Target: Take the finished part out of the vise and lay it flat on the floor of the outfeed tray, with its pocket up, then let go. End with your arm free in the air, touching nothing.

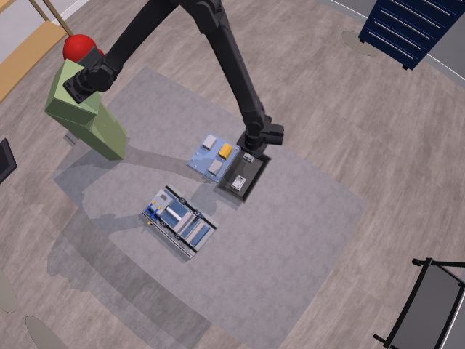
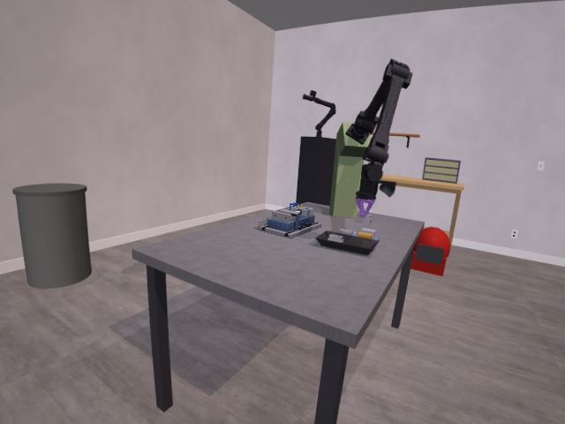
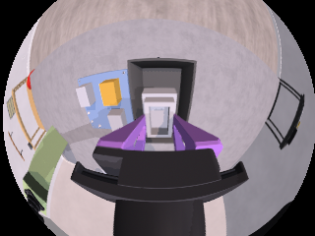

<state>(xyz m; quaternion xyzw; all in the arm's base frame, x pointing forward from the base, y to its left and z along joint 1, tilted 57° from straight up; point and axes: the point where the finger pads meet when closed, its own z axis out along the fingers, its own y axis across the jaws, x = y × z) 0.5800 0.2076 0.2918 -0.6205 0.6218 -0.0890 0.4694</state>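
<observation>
Now: hand 130 mm above the orange block, 110 mm past it and 40 mm to the left of it. From my hand the other things lie so: blue plate 150 mm below, 140 mm behind, 100 mm to the right.
</observation>
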